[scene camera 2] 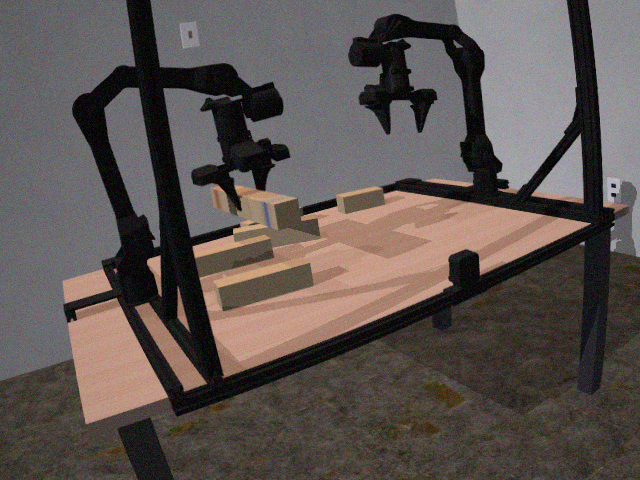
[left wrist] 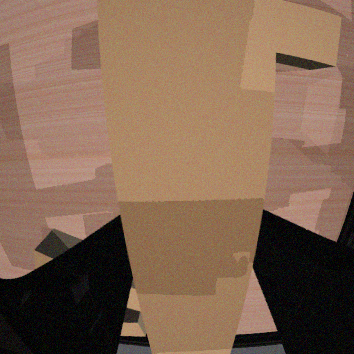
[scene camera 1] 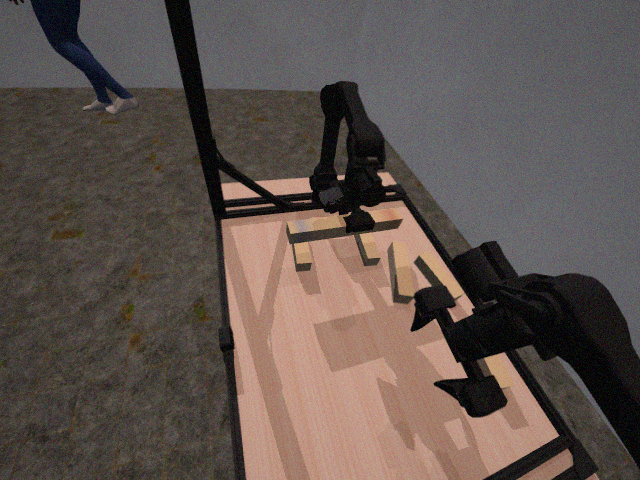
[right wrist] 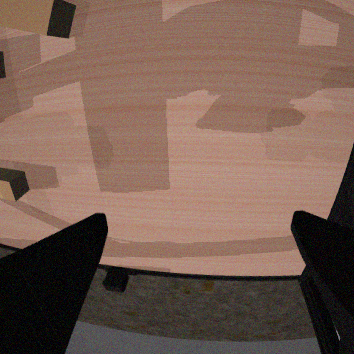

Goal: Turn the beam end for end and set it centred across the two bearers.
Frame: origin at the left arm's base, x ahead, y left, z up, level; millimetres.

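Seen in the pictures: left gripper, fingertip midpoint: [left wrist: 189, 214] [scene camera 1: 344, 227]; right gripper, fingertip midpoint: [scene camera 2: 404, 133] [scene camera 1: 423, 355] [right wrist: 201, 222]; left arm's base, link origin: [scene camera 2: 140, 299]; right arm's base, link origin: [scene camera 2: 486, 193].
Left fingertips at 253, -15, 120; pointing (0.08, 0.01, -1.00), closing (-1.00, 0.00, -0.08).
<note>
Offsets run from my left fingertips to a thing's top centre, as dx, dy, dz. "pt": to the spot under its first point.
The long wooden beam @(-1, +5, +28) [scene camera 1: 317, 227] [scene camera 2: 253, 209] [left wrist: 185, 125] is raised clear of the table, roughly level. A blue mark shows near its left end in scene camera 1 and a red mark near its right end. My left gripper [scene camera 2: 249, 198] [left wrist: 189, 214] is shut on the beam between its ends. Two bearers lie on the table roughly parallel and apart, one bearer @(-45, -111, -95) [scene camera 1: 302, 256] [scene camera 2: 263, 284] and another bearer @(-21, +111, -95) [scene camera 1: 370, 251] [scene camera 2: 235, 254]; in scene camera 1 the beam hides their far ends. My right gripper [scene camera 1: 424, 356] [scene camera 2: 404, 132] [right wrist: 201, 222] is open and empty, high above the table.
A loose block @(+115, +174, -89) [scene camera 1: 405, 276] [scene camera 2: 281, 233] and a thinner block @(+161, +295, -95) [scene camera 1: 439, 271] lie to the right of the bearers in scene camera 1. Another block @(+428, +283, -92) [scene camera 1: 498, 370] [scene camera 2: 360, 200] lies beyond, near the right arm. A black frame post @(pt -221, -352, +245) [scene camera 1: 193, 103] [scene camera 2: 160, 155] rises at the table's edge.
</note>
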